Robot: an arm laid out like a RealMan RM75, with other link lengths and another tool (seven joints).
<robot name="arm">
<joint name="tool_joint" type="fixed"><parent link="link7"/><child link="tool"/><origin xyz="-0.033 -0.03 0.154" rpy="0 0.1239 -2.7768"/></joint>
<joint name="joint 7" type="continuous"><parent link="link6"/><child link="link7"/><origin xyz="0 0 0.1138" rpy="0 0 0"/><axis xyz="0 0 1"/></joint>
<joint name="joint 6" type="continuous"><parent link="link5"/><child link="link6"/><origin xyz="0 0 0" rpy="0 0 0"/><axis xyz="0 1 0"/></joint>
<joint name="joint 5" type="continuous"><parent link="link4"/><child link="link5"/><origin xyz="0 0 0.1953" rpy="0 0 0"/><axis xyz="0 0 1"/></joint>
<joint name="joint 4" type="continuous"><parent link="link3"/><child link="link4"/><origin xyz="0 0 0" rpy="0 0 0"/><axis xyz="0 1 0"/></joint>
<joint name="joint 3" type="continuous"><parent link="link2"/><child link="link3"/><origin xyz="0 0 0.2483" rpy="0 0 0"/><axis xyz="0 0 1"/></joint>
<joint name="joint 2" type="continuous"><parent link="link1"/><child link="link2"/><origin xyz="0 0 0" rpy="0 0 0"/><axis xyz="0 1 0"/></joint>
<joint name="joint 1" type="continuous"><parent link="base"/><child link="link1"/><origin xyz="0 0 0.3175" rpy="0 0 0"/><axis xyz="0 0 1"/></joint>
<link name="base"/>
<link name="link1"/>
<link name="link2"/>
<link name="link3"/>
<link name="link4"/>
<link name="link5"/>
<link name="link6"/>
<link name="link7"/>
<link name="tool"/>
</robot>
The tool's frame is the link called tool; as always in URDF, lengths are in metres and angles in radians. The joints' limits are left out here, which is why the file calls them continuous.
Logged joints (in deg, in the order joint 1, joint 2, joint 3, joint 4, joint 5, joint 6, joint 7), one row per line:
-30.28, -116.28, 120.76, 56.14, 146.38, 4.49, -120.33
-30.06, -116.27, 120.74, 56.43, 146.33, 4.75, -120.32
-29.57, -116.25, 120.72, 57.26, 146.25, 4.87, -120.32
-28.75, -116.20, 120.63, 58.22, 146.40, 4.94, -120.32
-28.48, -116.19, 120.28, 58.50, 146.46, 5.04, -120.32
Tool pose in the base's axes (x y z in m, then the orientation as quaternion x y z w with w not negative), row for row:
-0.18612, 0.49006, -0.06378, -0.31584, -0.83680, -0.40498, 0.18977
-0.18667, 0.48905, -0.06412, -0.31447, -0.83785, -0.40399, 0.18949
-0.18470, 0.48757, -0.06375, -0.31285, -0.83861, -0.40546, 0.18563
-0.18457, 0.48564, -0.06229, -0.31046, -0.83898, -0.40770, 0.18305
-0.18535, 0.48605, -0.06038, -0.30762, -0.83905, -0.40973, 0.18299
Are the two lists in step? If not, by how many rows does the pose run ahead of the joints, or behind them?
They are in step.
